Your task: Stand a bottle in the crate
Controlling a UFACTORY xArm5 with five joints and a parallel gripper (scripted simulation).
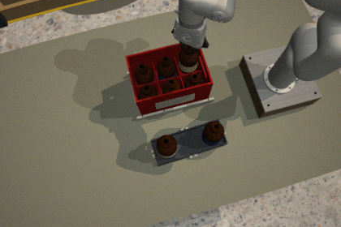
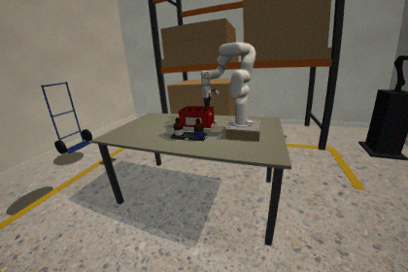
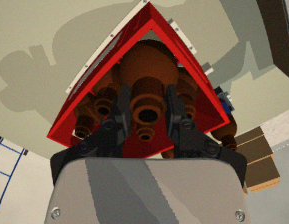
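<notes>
Right now the crate is 13 cm below my hand, 8 cm ahead of it and 5 cm to the left of it. Round my hand: dark tray: 29 cm to the left, 20 cm below, 5 cm ahead.
</notes>
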